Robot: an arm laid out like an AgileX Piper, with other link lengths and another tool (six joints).
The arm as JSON. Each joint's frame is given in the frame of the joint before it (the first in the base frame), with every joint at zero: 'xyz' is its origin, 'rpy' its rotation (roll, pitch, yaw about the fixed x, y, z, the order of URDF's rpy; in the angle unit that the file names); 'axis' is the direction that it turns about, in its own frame. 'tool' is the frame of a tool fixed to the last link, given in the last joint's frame.
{
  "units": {
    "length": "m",
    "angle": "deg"
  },
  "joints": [
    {
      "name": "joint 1",
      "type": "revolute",
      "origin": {
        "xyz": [
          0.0,
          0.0,
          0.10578
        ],
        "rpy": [
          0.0,
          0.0,
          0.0
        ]
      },
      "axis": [
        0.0,
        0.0,
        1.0
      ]
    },
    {
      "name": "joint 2",
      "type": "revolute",
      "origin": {
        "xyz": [
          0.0,
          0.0,
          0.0
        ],
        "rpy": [
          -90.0,
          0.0,
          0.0
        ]
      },
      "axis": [
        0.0,
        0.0,
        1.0
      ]
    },
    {
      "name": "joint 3",
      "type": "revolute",
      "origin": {
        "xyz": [
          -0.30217,
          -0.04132,
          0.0
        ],
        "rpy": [
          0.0,
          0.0,
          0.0
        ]
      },
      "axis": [
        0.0,
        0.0,
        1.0
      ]
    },
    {
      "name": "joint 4",
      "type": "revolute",
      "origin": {
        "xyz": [
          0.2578,
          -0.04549,
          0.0
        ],
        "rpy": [
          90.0,
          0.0,
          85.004
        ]
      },
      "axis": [
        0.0,
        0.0,
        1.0
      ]
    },
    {
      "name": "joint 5",
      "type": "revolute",
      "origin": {
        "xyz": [
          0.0,
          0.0,
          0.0
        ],
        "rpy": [
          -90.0,
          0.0,
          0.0
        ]
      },
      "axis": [
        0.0,
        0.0,
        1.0
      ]
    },
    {
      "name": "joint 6",
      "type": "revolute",
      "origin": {
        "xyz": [
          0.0,
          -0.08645,
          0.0
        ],
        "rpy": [
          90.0,
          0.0,
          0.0
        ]
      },
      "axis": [
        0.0,
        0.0,
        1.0
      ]
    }
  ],
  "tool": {
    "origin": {
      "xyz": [
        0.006,
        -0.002,
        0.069
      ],
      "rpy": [
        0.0,
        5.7,
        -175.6
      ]
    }
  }
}
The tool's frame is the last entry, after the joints.
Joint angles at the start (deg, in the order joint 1, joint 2, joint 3, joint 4, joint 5, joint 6):
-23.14 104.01 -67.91 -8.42 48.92 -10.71
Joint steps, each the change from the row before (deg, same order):
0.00 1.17 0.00 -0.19 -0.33 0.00
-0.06 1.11 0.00 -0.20 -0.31 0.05
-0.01 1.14 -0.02 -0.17 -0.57 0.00
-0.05 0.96 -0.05 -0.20 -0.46 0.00
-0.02 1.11 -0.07 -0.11 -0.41 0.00
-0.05 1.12 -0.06 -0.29 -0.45 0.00
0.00 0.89 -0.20 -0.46 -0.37 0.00
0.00 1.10 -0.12 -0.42 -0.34 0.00
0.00 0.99 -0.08 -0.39 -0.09 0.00
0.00 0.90 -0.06 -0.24 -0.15 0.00
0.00 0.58 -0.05 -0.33 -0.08 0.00
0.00 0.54 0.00 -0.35 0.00 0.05
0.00 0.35 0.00 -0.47 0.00 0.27
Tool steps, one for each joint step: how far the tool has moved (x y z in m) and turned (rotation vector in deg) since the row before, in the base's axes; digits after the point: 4 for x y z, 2 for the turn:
0.0009 -0.0007 -0.0074 0.21 0.83 0.14
0.0006 -0.0010 -0.0071 0.19 0.79 0.04
0.0014 -0.0009 -0.0071 0.14 0.55 0.16
0.0010 -0.0011 -0.0059 0.07 0.47 0.12
0.0010 -0.0007 -0.0069 0.20 0.60 0.10
0.0007 -0.0012 -0.0070 0.07 0.64 0.18
0.0012 -0.0014 -0.0049 -0.17 0.43 0.33
0.0006 -0.0011 -0.0066 -0.01 0.71 0.31
-0.0002 -0.0007 -0.0061 0.06 0.87 0.26
-0.0001 -0.0004 -0.0057 0.12 0.70 0.18
-0.0002 -0.0006 -0.0036 -0.04 0.51 0.23
-0.0006 -0.0005 -0.0035 -0.03 0.59 0.18
-0.0006 -0.0007 -0.0022 -0.18 0.42 0.05

